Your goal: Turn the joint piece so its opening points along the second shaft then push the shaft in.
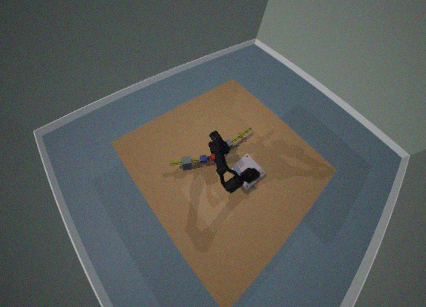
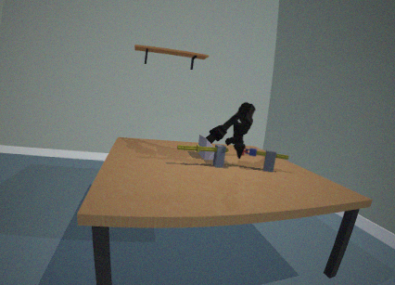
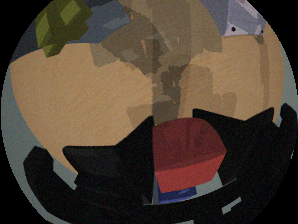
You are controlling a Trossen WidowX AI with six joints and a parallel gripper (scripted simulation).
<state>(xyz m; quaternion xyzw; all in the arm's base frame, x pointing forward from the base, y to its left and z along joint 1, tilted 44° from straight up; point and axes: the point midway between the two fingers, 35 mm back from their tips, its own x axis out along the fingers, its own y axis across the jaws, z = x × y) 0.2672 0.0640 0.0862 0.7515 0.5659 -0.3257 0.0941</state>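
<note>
My gripper tip is 4 cm below the red joint piece and 1 cm to the right of it.
</note>
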